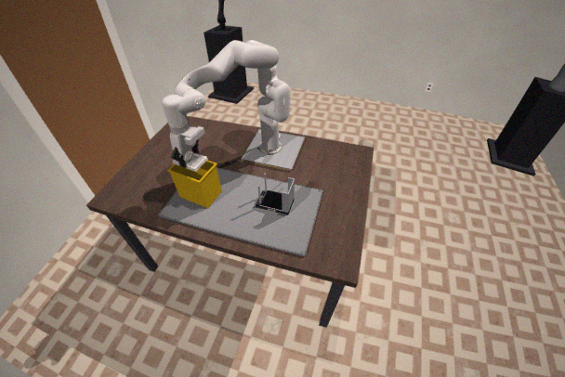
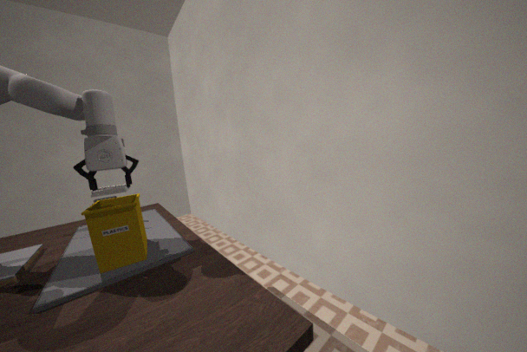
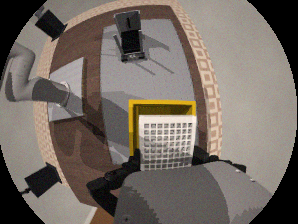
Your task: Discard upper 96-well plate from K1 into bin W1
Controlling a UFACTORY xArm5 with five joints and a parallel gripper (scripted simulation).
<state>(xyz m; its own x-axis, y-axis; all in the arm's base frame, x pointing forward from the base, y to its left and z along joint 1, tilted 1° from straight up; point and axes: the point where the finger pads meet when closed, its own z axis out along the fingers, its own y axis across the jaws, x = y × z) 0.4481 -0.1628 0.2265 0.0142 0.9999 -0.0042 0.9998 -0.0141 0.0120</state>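
My gripper is now 14 cm above the yellow plastics bin W1. Also, from my hand: white 96-well plate 1 cm below.
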